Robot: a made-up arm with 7 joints. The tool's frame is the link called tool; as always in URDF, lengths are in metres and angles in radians.
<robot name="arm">
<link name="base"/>
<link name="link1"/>
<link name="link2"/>
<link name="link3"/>
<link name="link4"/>
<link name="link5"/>
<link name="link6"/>
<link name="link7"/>
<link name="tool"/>
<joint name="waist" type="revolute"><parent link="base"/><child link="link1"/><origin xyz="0.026 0.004 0.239" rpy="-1.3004 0.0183 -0.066"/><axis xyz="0 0 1"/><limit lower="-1.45" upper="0.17" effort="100" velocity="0.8"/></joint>
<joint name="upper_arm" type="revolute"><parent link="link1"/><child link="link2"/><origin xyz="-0.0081 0.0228 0.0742" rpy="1.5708 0 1.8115"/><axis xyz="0 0 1"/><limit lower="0" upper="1.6" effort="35" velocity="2.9"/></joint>
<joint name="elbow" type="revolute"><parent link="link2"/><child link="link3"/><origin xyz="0.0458 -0.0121 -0.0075" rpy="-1.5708 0 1.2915"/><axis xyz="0 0 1"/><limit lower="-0.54" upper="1.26" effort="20" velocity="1.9"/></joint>
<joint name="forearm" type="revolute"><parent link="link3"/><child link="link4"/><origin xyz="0.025 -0.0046 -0.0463" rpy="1.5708 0 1.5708"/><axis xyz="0 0 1"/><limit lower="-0.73" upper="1.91" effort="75" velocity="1.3"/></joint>
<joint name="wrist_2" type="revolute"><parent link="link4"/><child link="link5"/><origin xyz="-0.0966 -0.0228 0.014" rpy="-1.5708 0 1.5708"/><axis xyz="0 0 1"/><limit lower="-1.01" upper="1.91" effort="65" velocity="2.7"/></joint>
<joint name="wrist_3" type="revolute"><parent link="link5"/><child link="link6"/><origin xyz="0.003 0.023 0.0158" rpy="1.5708 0 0"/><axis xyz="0 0 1"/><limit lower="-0.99" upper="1.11" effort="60" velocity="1"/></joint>
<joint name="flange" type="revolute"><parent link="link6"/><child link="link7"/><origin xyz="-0.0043 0.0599 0.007" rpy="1.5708 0 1.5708"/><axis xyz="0 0 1"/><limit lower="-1.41" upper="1.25" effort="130" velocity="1.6"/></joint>
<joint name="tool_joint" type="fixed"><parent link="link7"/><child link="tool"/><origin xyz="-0.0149 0 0.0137" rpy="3.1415 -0.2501 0.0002"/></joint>
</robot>
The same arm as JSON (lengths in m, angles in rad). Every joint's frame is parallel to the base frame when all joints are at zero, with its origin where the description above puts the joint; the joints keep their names.
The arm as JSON. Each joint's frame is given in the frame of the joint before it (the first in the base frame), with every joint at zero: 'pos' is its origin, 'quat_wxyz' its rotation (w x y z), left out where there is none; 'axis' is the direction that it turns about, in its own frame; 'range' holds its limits. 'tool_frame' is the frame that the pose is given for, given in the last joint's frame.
{
  "length_unit": "m",
  "angle_unit": "rad",
  "joints": [
    {
      "joint": "waist",
      "pos": [
        0.026,
        0.004,
        0.239
      ],
      "axis": [
        0.068403,
        0.961235,
        0.26711
      ],
      "range": [
        -1.45,
        0.17
      ]
    },
    {
      "joint": "upper_arm",
      "pos": [
        -0.003,
        0.078,
        -0.002
      ],
      "axis": [
        0.968889,
        -0.0002,
        -0.247497
      ],
      "range": [
        0.0,
        1.6
      ]
    },
    {
      "joint": "elbow",
      "pos": [
        -0.019,
        0.001,
        -0.044
      ],
      "axis": [
        0.247497,
        0.0,
        0.968889
      ],
      "range": [
        -0.54,
        1.26
      ]
    },
    {
      "joint": "forearm",
      "pos": [
        -0.007,
        0.025,
        -0.046
      ],
      "axis": [
        0.0002,
        1.0,
        0.0
      ],
      "range": [
        -0.73,
        1.91
      ]
    },
    {
      "joint": "wrist_2",
      "pos": [
        0.088,
        0.014,
        -0.046
      ],
      "axis": [
        0.968889,
        -0.0002,
        -0.247497
      ],
      "range": [
        -1.01,
        1.91
      ]
    },
    {
      "joint": "wrist_3",
      "pos": [
        0.016,
        -0.023,
        -0.001
      ],
      "axis": [
        0.0002,
        1.0,
        0.0
      ],
      "range": [
        -0.99,
        1.11
      ]
    },
    {
      "joint": "flange",
      "pos": [
        0.057,
        0.007,
        -0.019
      ],
      "axis": [
        0.247497,
        0.0,
        0.968889
      ],
      "range": [
        -1.41,
        1.25
      ]
    }
  ],
  "tool_frame": {
    "pos": [
      -0.011,
      0.0,
      0.017
    ],
    "quat_wxyz": [
      0.000041,
      1.0,
      -0.000014,
      0.00002
    ]
  }
}

